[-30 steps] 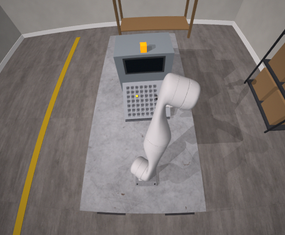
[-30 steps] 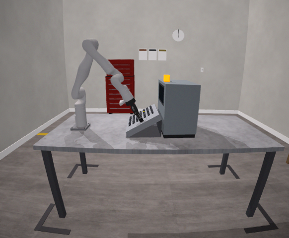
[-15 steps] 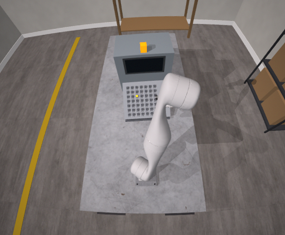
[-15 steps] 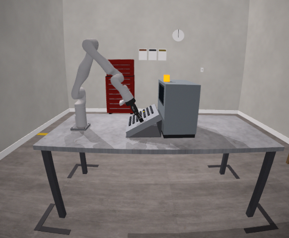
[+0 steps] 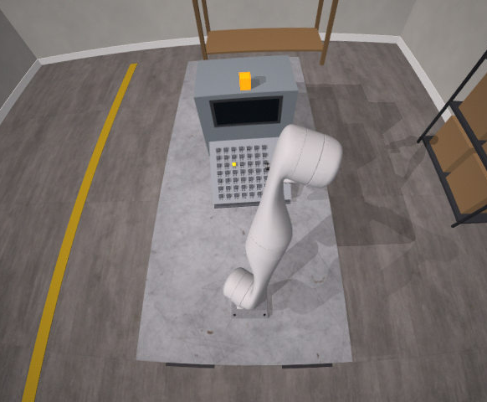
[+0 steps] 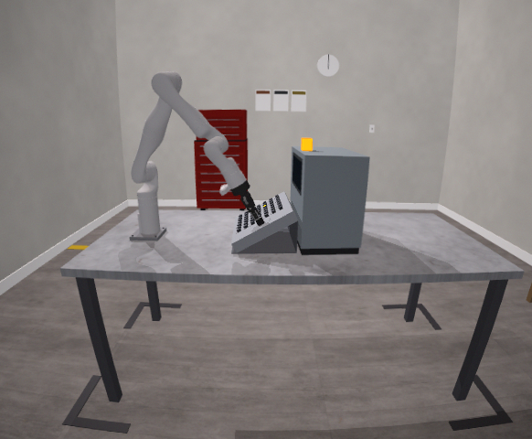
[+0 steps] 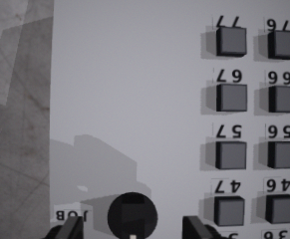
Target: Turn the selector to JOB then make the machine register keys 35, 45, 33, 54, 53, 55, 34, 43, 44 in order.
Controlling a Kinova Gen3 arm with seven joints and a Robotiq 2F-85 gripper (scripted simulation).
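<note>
Now: hand 2 cm short of the black selector knob and 3 cm above it. Also, from my hand: sloped keypad 4 cm ahead, 11 cm to the left, 8 cm below.
</note>
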